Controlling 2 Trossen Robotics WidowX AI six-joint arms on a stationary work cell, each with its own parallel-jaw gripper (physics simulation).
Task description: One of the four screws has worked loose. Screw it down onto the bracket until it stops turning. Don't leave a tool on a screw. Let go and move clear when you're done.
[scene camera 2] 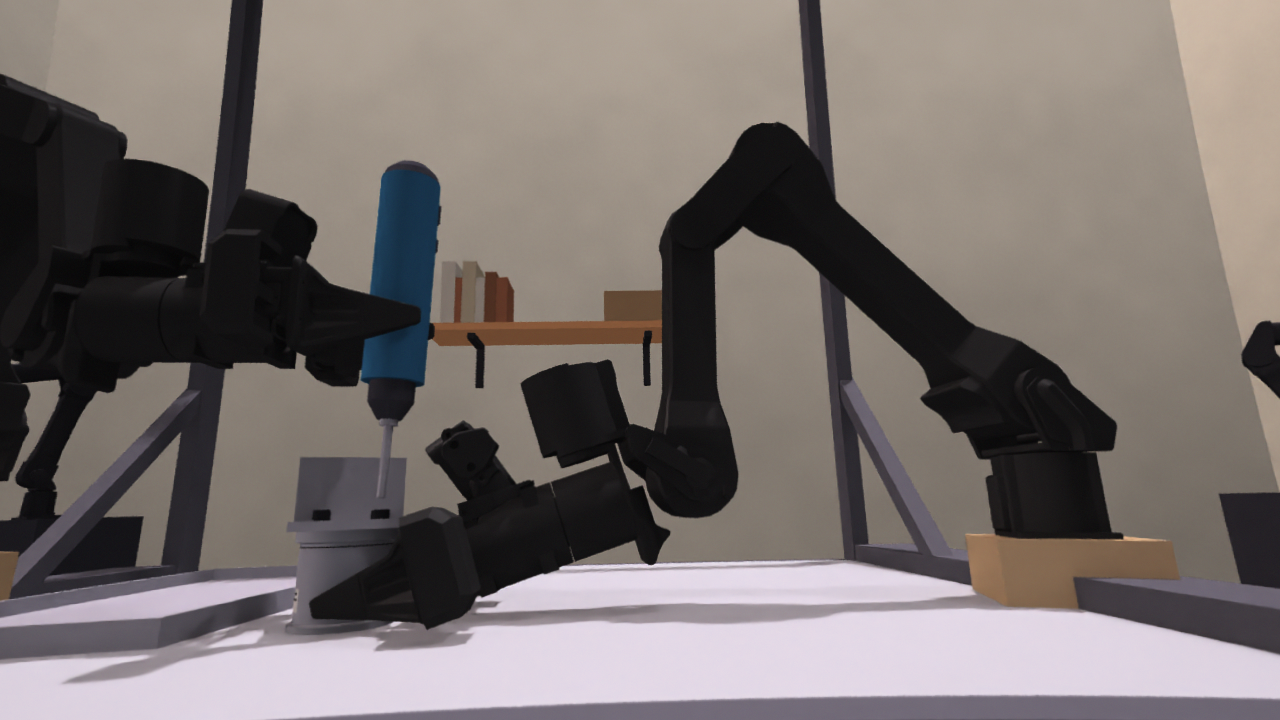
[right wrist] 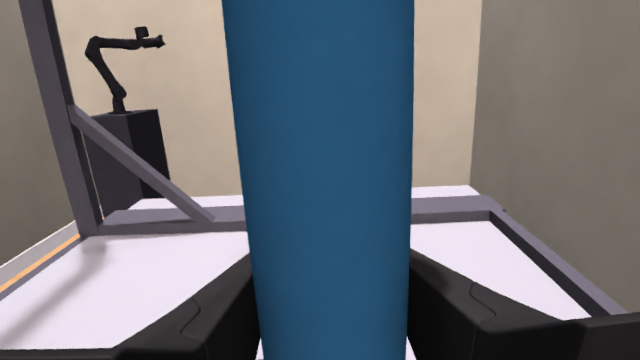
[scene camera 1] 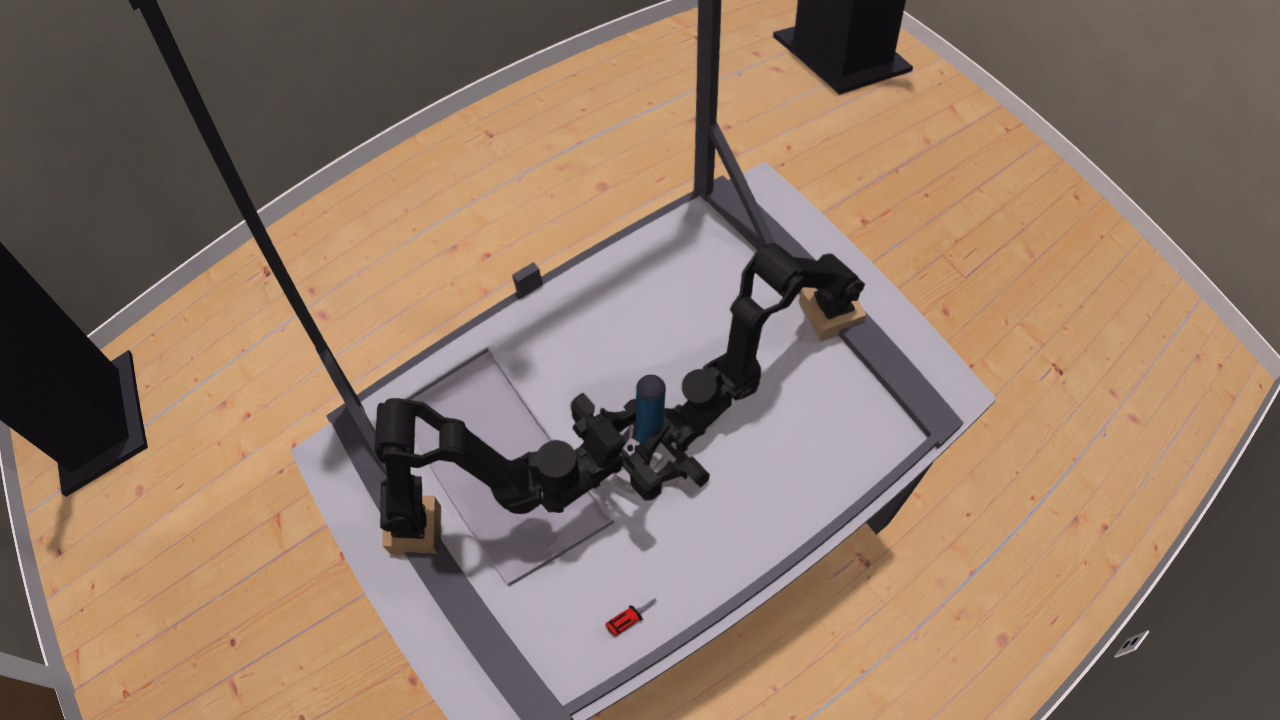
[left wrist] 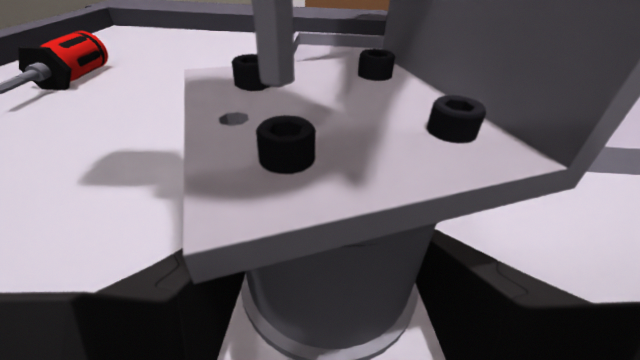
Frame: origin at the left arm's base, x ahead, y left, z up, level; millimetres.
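Where they show: left gripper, fingertip midpoint: (scene camera 2: 329, 604); right gripper, fingertip midpoint: (scene camera 2: 427, 323) (right wrist: 327, 259) (scene camera 1: 659, 415); left arm's base, origin of the base link: (scene camera 2: 1054, 536) (scene camera 1: 834, 301); right arm's base, origin of the base link: (scene camera 1: 408, 521).
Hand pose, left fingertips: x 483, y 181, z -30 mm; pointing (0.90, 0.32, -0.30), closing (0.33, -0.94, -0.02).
Note:
Things, the pixels of their top centre, and the offset from my left fingertips. "spot": a spot on its surface instead.
- blue screwdriver, middle of its top: (scene camera 2: 408, 168) (scene camera 1: 648, 384) 0 mm left, 37 mm back, 306 mm up
- back-left black screw, middle of its top: (left wrist: 251, 59) (scene camera 2: 321, 509) 22 mm left, 5 mm back, 59 mm up
- round base, middle of its top: (left wrist: 340, 114) (scene camera 2: 350, 523) 3 mm right, 8 mm back, 50 mm up
- red screwdriver, middle of its top: (left wrist: 40, 45) (scene camera 1: 632, 613) 244 mm left, 85 mm ahead, 16 mm up
- small open hole, surface spot: (left wrist: 233, 118) spot: 19 mm left, 21 mm back, 51 mm up
A blue screwdriver (scene camera 1: 650, 411) (scene camera 2: 402, 259) (right wrist: 325, 150) stands nearly upright, with my right gripper (scene camera 2: 407, 317) (right wrist: 327, 259) shut on its handle. Its hex tip (left wrist: 276, 55) partly covers the back-left black screw (left wrist: 245, 72) in the left wrist view and is not in the socket. The other screws are at the front (left wrist: 286, 145), right (left wrist: 456, 119) and back right (left wrist: 376, 65). I cannot tell which screw is loose. All sit on the grey bracket (scene camera 2: 350, 483) (left wrist: 300, 207). My left gripper (scene camera 2: 335, 604) (left wrist: 329, 230) is shut on the round base (scene camera 2: 332, 568) (left wrist: 335, 290) under it.
A red screwdriver (scene camera 1: 623, 620) (left wrist: 80, 55) lies on the table, near its lower edge in scene camera 1. A thin raised panel (scene camera 1: 474, 394) lies beside the base, under my right arm. A small open hole (left wrist: 233, 118) shows in the bracket plate. Frame posts (scene camera 1: 707, 98) stand at the table's edge.

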